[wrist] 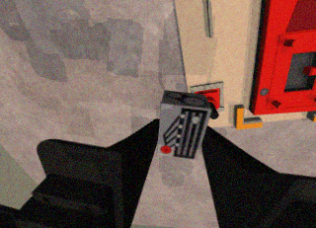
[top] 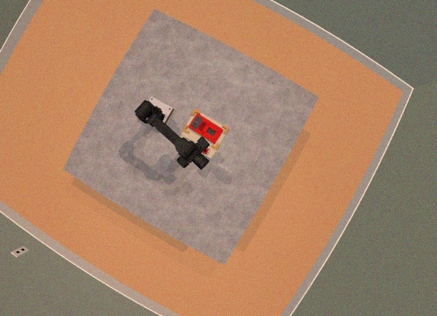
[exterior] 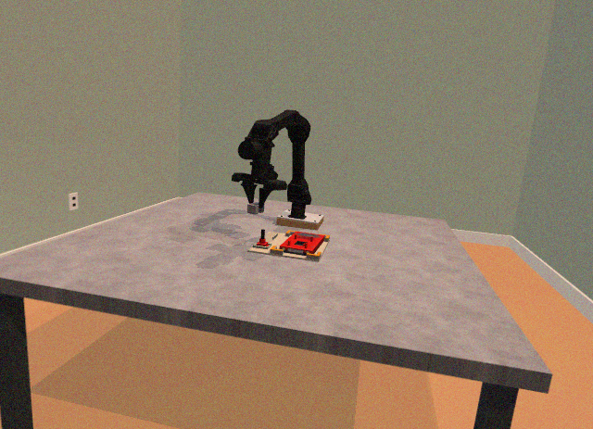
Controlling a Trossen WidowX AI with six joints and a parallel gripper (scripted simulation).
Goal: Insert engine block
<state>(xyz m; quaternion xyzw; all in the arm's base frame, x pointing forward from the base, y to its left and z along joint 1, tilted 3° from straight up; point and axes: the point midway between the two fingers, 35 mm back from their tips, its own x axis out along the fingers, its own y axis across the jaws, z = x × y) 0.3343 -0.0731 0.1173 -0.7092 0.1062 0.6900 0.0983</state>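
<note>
The black upright peg is 4 cm ahead of my gripper tip, 4 cm to the left of it and 9 cm below it. Round my gripper tip: grey engine block 1 cm below.
</note>
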